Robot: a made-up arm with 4 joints. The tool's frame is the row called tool.
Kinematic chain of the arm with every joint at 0, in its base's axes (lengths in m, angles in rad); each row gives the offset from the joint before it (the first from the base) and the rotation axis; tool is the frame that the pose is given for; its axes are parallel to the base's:
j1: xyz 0 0 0.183 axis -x
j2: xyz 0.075 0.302 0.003 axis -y
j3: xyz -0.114 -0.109 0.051 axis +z
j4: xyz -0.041 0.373 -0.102 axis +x
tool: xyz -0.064 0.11 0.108
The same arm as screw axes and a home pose.
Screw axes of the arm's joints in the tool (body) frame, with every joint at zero. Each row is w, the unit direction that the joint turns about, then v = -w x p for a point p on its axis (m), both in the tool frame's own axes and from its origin. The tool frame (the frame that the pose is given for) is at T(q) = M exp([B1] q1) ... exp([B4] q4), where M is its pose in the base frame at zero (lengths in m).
B1: w -1 0 0 v 0 0.06 -0.676
B2: w 0 -1 0 v -0.057 0 -0.219
B3: w 0 0 1 v -0.483 -0.105 0
B4: w 1 0 0 v 0 -0.108 0.11
M =
1 0 0 -0.144
0 1 0 0.676
0 0 1 0.243
0 0 0 1

